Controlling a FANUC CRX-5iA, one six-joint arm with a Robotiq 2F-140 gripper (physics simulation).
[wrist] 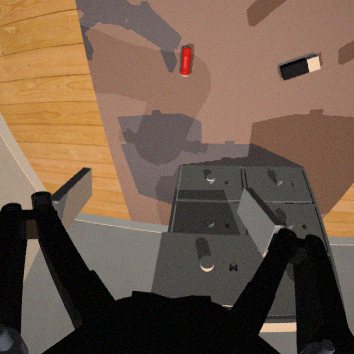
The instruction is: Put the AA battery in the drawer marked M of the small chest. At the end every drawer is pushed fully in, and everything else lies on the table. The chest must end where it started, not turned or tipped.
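Frame: origin at the arm's base, x right, y up, z back, level; centimetres.
Seen in the pictures: gripper, fingertip midpoint: (167, 191).
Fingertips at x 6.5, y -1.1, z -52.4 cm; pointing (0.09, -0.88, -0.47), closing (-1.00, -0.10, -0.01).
Note:
A point is followed by its place in that frame.
The AA battery (186, 61) @[x 7.7, y -25.0, z -48.5 cm] is red and lies on the brown-pink surface in the upper middle of the wrist view. The small dark grey chest (210, 184) @[x -2.2, y -20.1, z -71.6 cm] is at the lower right, its knobbed drawer fronts in view. The drawer marked M (220, 250) @[x -2.0, y -1.4, z -63.6 cm] stands out from the other fronts towards the camera; its inside is hidden. My gripper (167, 191) @[x 6.5, y -1.1, z -52.4 cm] is open and empty. Its right finger overlaps the chest in the view and its left finger is left of the chest. The battery is well beyond the fingertips.
A black block with a pale end (300, 66) @[x -10.9, y -25.1, z -44.5 cm] lies right of the battery. The brown-pink surface (225, 100) @[x -0.7, y -26.4, z -54.7 cm] spans the upper view, with wood planks (40, 100) at its left. Shadows of the arm and chest fall across it. Gripper parts hide the chest's lower portion.

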